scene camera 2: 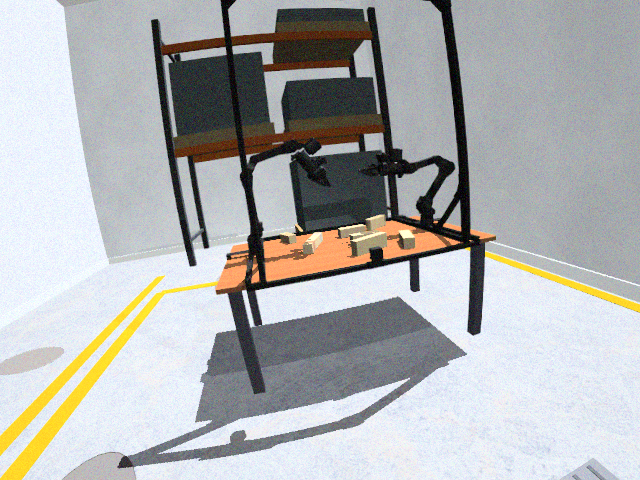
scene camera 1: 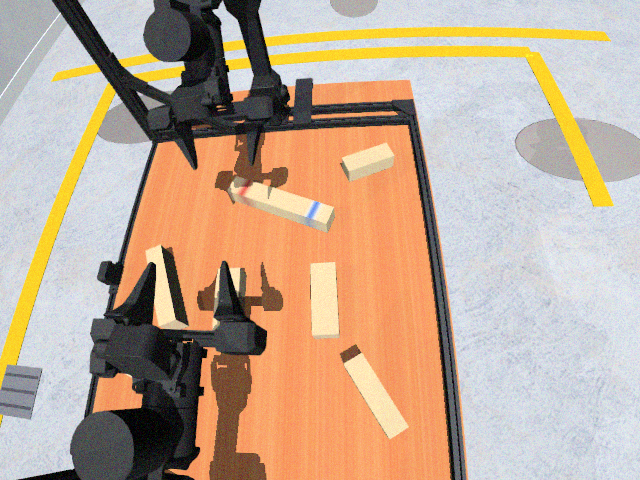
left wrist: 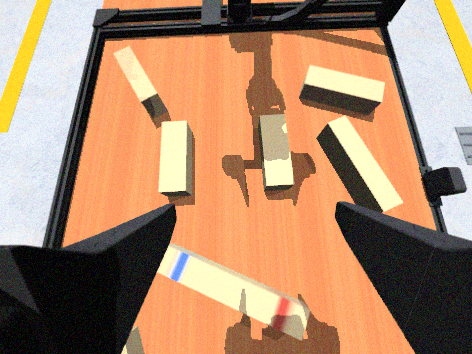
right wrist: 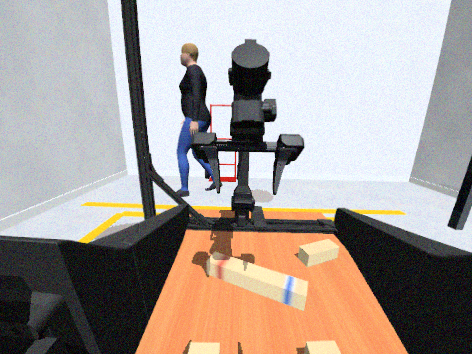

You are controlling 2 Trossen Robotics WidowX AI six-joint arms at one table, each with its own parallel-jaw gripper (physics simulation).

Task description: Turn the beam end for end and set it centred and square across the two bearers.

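Places are measured from the left arm's base along level axes (x ahead, y left, z up), in metres.
Where they show: left gripper, fingertip midpoint: [scene camera 2: 327,186] [scene camera 1: 223,167] [left wrist: 254,210] [right wrist: 246,193]; right gripper, fingertip midpoint: [scene camera 2: 361,170] [scene camera 1: 187,262] [right wrist: 261,212]; left arm's base at its link origin: [scene camera 1: 276,117] [right wrist: 241,222]; right arm's base at its link origin: [scene camera 2: 427,224] [left wrist: 239,14].
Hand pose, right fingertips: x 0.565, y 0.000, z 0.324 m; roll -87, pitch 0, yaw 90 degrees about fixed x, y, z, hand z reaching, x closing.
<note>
Each offset is from my right fingertips to the top centre of the thing.
The beam @(dx -0.278, dy +0.029, dz -0.300 m) [scene camera 1: 281,204] [scene camera 2: 313,242] [left wrist: 225,287] [right wrist: 255,280], a long pale bar with a red and a blue band, lies aslant on the table; in scene camera 1 its red end is at the left. Two parallel pale blocks, apart from the beam, look like the bearers: one @(dx -0.045, dy +0.134, dz -0.297 m) [scene camera 1: 324,299] [left wrist: 175,156], the other @(dx -0.037, dy -0.062, dz -0.297 m) [scene camera 1: 236,279] [left wrist: 277,150] partly behind a right finger in scene camera 1. My left gripper [scene camera 1: 223,165] [scene camera 2: 325,183] [left wrist: 254,210] [right wrist: 246,193] is open, pointing down above the red-end side. My right gripper [scene camera 1: 188,263] [scene camera 2: 361,171] is open, raised and level.
Loose pale blocks lie around: one @(dx -0.386, dy +0.239, dz -0.300 m) [scene camera 1: 368,161] [right wrist: 318,252] near the beam's blue end, one @(dx +0.137, dy +0.224, dz -0.281 m) [scene camera 1: 376,392] [left wrist: 136,75] slanted, one @(dx -0.072, dy -0.211, dz -0.281 m) [scene camera 1: 165,289] [left wrist: 362,165] beside a bearer, one @(dx +0.106, dy -0.215, dz -0.297 m) [left wrist: 345,82] beyond it. Black rails [scene camera 1: 436,268] edge the table. A person [right wrist: 196,95] stands behind the left arm.
</note>
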